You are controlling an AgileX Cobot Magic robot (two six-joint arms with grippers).
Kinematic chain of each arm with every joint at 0, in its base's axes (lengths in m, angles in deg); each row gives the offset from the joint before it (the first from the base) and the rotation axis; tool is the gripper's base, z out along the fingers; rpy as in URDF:
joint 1: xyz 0 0 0.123 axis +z
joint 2: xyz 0 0 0 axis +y
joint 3: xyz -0.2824 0 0.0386 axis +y
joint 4: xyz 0.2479 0 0.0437 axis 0.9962 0 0.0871
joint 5: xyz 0 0 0 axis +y
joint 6: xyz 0.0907 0 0.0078 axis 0.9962 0 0.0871
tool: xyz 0 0 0 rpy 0 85 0
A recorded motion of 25 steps. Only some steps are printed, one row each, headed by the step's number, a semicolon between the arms.
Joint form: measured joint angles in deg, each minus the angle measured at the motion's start. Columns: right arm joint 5, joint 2, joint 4, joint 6, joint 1, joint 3; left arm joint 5, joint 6, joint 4, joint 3, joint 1, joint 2.
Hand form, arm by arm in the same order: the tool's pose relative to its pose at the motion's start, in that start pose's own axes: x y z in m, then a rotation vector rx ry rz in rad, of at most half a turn. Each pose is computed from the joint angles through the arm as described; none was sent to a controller.
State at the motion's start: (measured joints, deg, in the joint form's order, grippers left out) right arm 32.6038 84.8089 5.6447 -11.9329 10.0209 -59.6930; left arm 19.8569 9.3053 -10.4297 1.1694 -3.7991 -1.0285
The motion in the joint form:
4: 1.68 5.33 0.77 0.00 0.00 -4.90; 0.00 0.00 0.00 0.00 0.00 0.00
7: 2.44 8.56 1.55 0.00 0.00 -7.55; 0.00 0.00 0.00 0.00 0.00 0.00
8: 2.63 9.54 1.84 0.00 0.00 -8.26; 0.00 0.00 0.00 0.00 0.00 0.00
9: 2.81 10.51 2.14 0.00 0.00 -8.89; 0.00 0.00 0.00 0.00 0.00 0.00
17: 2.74 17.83 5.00 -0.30 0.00 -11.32; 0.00 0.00 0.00 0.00 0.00 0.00
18: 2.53 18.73 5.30 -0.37 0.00 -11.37; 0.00 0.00 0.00 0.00 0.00 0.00
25: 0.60 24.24 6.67 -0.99 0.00 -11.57; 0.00 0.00 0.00 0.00 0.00 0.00
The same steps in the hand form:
4: -0.0146 -0.0019 0.0190 -0.0142 0.0346 0.0116; 0.0000 0.0000 0.0000 0.0000 0.0000 0.0000
7: -0.0214 -0.0027 0.0321 -0.0256 0.0560 0.0236; 0.0000 0.0000 0.0000 0.0000 0.0000 0.0000
8: -0.0230 -0.0028 0.0365 -0.0295 0.0634 0.0281; 0.0000 0.0000 0.0000 0.0000 0.0000 0.0000
9: -0.0241 -0.0029 0.0410 -0.0337 0.0717 0.0328; 0.0000 0.0000 0.0000 0.0000 0.0000 0.0000
17: -0.0203 -0.0019 0.0813 -0.0681 0.1493 0.0761; 0.0000 0.0000 0.0000 0.0000 0.0000 0.0000
18: -0.0185 -0.0018 0.0868 -0.0713 0.1599 0.0806; 0.0000 0.0000 0.0000 0.0000 0.0000 0.0000
25: -0.0058 -0.0013 0.1206 -0.0825 0.2163 0.0989; 0.0000 0.0000 0.0000 0.0000 0.0000 0.0000

